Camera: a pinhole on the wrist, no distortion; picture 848 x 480 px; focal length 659.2 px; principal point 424.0 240.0 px. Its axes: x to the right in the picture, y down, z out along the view. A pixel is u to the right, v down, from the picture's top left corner.
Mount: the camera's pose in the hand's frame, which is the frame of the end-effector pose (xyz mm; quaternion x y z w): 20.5 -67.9 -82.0 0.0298 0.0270 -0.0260 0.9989
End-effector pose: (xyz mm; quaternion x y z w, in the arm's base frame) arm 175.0 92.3 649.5 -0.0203 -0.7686 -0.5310 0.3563
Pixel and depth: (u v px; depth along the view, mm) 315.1 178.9 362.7
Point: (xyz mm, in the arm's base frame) -5.7 280.8 489.2
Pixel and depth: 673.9 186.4 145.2
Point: 45.2 73.0 612.4
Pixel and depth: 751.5 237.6 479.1
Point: -282.3 263.4 652.0
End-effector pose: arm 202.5 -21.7 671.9 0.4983 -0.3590 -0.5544 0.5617
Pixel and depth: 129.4 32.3 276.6
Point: -40.0 56.2 575.4
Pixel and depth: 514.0 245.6 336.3
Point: -49.8 -134.9 636.8
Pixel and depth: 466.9 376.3 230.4
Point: 56.6 -91.1 667.5
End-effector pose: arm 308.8 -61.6 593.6 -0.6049 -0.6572 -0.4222 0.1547
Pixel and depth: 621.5 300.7 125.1
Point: 246.1 18.1 591.2
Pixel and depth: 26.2 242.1 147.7
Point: 277.1 -43.4 482.0
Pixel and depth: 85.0 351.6 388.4
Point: 426.5 74.5 286.5
